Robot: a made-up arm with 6 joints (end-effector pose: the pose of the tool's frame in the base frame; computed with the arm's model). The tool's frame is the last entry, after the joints.
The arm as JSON. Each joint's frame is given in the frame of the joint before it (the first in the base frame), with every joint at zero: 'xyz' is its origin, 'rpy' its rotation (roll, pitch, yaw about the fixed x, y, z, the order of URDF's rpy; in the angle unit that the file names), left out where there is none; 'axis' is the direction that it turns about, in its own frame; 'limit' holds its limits. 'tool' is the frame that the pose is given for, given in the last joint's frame.
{
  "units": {
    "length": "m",
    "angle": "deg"
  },
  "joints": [
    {
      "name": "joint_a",
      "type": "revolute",
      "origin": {
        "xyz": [
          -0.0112,
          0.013,
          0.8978
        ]
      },
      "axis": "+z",
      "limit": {
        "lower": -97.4,
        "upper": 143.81
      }
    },
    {
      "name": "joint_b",
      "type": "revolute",
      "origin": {
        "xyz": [
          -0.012,
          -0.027,
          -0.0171
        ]
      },
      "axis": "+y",
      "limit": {
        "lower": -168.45,
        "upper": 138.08
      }
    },
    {
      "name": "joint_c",
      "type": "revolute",
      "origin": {
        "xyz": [
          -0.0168,
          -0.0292,
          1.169
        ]
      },
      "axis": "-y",
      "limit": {
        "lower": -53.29,
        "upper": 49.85
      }
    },
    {
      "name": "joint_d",
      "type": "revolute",
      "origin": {
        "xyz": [
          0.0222,
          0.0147,
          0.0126
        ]
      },
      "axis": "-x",
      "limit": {
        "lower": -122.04,
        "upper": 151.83
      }
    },
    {
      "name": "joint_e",
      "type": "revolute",
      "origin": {
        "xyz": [
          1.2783,
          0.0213,
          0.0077
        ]
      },
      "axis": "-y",
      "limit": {
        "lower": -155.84,
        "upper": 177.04
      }
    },
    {
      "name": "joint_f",
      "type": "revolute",
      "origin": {
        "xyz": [
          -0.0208,
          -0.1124,
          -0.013
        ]
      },
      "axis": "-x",
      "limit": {
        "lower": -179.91,
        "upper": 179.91
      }
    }
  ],
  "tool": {
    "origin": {
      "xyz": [
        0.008,
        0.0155,
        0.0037
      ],
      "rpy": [
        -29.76,
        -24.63,
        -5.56
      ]
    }
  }
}
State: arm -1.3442 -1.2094 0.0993 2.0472 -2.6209 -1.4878
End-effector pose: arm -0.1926 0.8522 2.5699 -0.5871 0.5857 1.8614
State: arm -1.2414 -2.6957 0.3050 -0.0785 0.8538 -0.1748
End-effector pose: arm -0.6996 1.6644 0.0006 0.8073 1.9569 -0.5232
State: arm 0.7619 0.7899 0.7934 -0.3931 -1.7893 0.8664
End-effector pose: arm 1.5846 1.3650 1.7258 -0.9389 0.5305 1.9446
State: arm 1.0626 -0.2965 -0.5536 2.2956 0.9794 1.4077
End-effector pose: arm 0.4384 0.8224 1.7445 0.5847 1.8509 -0.1776
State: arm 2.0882 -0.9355 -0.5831 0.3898 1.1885 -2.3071
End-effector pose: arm -0.0084 0.2913 2.0535 -1.9019 -0.8947 -2.1889
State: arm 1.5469 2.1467 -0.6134 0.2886 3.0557 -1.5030
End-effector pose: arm 0.1136 -0.2151 -0.2706 1.2169 0.6983 1.0519
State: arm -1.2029 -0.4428 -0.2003 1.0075 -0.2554 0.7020
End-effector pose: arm 0.1567 -0.6724 2.3087 -2.1080 1.0354 -0.6582
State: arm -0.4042 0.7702 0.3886 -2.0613 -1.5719 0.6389
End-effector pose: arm 1.7769 -0.7775 1.1945 1.0873 -0.1196 0.6487
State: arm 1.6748 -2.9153 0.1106 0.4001 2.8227 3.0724
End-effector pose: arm 0.2831 -1.5406 -0.1825 1.2261 2.1946 -0.6191
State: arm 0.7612 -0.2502 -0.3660 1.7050 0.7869 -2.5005
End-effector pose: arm 0.7239 0.6672 1.9768 0.3184 0.1816 1.1516
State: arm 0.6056 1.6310 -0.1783 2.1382 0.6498 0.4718
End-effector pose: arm 0.7602 0.5323 -0.4562 -0.5775 -1.0418 2.8417
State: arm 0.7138 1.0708 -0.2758 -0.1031 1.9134 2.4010
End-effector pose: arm 1.0701 0.7624 0.1612 -2.5810 -1.3855 -0.3273
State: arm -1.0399 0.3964 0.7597 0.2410 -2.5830 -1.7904
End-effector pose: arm 0.7003 -1.4627 2.4776 -1.0700 -1.5741 2.4334
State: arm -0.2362 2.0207 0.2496 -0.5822 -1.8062 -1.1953
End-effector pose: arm 0.7064 -0.2898 -0.8886 -0.3659 -2.5882 0.7077
